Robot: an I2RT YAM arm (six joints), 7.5 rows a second.
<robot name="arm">
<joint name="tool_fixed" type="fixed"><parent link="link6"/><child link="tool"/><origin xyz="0 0 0" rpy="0 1.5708 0"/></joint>
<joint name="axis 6" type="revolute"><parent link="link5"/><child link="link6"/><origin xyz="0.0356 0 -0.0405"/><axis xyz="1 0 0"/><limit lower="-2.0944" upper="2.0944"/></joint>
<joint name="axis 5" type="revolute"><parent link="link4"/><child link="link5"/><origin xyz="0.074 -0.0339 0.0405"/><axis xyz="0 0 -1"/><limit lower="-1.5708" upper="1.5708"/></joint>
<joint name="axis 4" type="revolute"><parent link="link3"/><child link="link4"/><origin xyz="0.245 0.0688 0.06"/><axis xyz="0 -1 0"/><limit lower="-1.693" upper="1.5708"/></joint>
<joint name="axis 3" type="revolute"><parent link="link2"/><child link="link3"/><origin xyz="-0.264 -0.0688 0"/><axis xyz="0 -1 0"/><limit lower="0" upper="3.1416"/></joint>
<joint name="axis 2" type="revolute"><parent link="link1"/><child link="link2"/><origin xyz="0.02 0.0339 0.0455"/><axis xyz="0 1 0"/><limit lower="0" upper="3.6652"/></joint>
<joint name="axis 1" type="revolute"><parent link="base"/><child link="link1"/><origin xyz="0 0 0.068"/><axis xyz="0 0 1"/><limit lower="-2.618" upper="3.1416"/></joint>
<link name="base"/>
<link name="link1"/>
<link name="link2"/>
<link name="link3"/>
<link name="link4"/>
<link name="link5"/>
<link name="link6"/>
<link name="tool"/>
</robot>
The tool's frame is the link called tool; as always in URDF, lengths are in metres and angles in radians.
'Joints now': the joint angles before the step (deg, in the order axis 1, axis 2, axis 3, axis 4, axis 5, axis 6). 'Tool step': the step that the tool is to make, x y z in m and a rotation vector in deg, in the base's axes. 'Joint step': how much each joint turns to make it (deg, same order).
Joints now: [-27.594 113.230 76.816 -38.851 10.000 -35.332]
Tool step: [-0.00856 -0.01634 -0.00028 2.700 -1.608 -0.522]
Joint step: [-3.082 0.023 0.002 0.350 -3.694 -1.683]
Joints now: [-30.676 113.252 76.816 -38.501 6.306 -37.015]
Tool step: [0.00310 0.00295 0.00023 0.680 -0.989 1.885]
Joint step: [0.480 -0.001 0.000 0.612 -1.421 -1.071]
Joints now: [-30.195 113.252 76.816 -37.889 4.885 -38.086]
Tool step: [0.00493 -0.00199 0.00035 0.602 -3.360 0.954]
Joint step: [-0.109 0.174 0.001 2.797 -2.426 -0.371]
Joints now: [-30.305 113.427 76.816 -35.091 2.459 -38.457]
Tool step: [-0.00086 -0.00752 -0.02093 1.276 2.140 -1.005]
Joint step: [-1.005 3.278 -0.002 0.788 0.000 0.000]
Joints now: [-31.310 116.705 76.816 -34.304 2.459 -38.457]
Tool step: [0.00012 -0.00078 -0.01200 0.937 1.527 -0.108]
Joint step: [-0.088 1.836 0.001 0.043 0.000 0.021]
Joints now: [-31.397 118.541 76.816 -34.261 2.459 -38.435]
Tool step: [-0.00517 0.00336 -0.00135 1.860 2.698 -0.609]
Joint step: [0.022 0.000 0.000 -3.300 -0.043 0.656]
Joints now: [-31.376 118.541 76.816 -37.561 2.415 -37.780]
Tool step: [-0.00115 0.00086 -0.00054 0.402 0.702 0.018]
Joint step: [0.022 0.044 0.002 -0.766 0.022 0.000]
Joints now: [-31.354 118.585 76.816 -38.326 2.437 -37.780]
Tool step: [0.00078 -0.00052 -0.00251 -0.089 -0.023 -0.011]
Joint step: [0.000 0.415 0.000 0.481 0.065 0.000]
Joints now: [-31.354 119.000 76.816 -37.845 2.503 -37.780]
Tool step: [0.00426 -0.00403 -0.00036 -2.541 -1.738 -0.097]
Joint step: [-0.066 0.240 0.001 3.059 1.245 -0.219]
